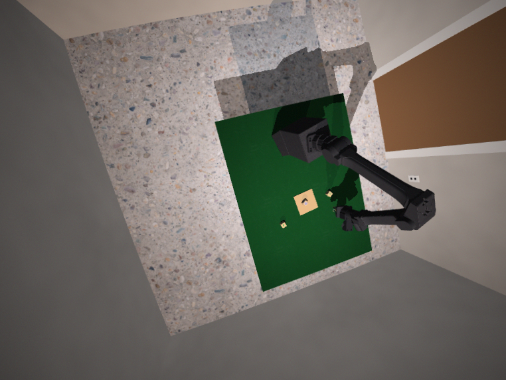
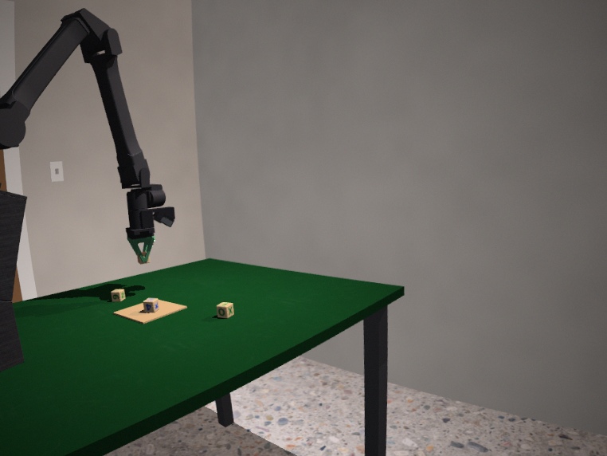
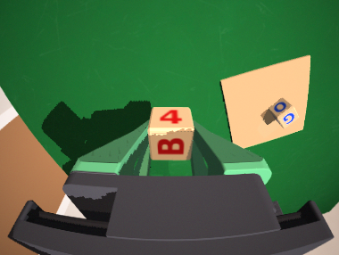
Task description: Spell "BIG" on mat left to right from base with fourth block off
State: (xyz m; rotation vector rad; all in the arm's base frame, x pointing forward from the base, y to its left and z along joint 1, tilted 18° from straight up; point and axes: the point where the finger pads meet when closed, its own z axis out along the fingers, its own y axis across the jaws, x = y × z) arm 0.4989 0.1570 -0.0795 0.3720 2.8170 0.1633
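Right now my hand is right at the B block. From my hand the other things lie so: I block: 100 mm below, 80 mm behind, 30 mm to the left; then tan mat: 140 mm to the right, 110 mm below, 70 mm behind.
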